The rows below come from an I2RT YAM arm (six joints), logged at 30 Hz.
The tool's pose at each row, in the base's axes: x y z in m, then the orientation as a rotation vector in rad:
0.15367, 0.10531, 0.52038, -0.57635, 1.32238, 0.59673
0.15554, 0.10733, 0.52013, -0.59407, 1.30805, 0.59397
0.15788, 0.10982, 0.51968, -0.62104, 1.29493, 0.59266
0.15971, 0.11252, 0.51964, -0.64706, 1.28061, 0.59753
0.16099, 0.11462, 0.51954, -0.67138, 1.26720, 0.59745
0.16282, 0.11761, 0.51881, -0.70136, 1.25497, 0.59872
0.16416, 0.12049, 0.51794, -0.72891, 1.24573, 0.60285
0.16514, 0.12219, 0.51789, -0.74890, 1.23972, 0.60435
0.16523, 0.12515, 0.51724, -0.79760, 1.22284, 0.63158
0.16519, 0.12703, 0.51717, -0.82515, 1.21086, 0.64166
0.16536, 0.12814, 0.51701, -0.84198, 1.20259, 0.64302
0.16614, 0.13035, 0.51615, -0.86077, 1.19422, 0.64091
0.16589, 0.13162, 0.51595, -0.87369, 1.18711, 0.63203
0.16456, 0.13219, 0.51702, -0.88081, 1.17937, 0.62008
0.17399, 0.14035, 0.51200, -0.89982, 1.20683, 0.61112
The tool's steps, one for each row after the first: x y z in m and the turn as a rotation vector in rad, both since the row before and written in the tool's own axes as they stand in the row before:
0.00066, 0.00017, 0.00268, -0.01249, -0.00621, -0.01555
0.00098, 0.00017, 0.00330, -0.01970, -0.00188, -0.01851
0.00050, 0.00060, 0.00317, -0.02286, -0.00399, -0.01412
0.00044, 0.00052, 0.00237, -0.01876, -0.00290, -0.01636
0.00120, 0.00076, 0.00329, -0.02350, 0.00018, -0.01747
0.00121, 0.00101, 0.00289, -0.02313, 0.00157, -0.01310
0.00030, 0.00035, 0.00191, -0.01588, 0.00211, -0.01019
0.00068, 0.00189, 0.00227, -0.05243, -0.00093, -0.00922
0.00007, 0.00114, 0.00150, -0.02696, -0.00121, -0.00977
0.00020, 0.00052, 0.00099, -0.01390, -0.00040, -0.00962
0.00102, 0.00077, 0.00215, -0.01342, 0.00116, -0.01279
0.00011, 0.00093, 0.00091, -0.00525, 0.00146, -0.01445
-0.00141, 0.00112, -0.00007, 0.00063, -0.00063, -0.01453
0.00726, -0.00196, 0.01114, -0.00649, 0.03263, -0.00087

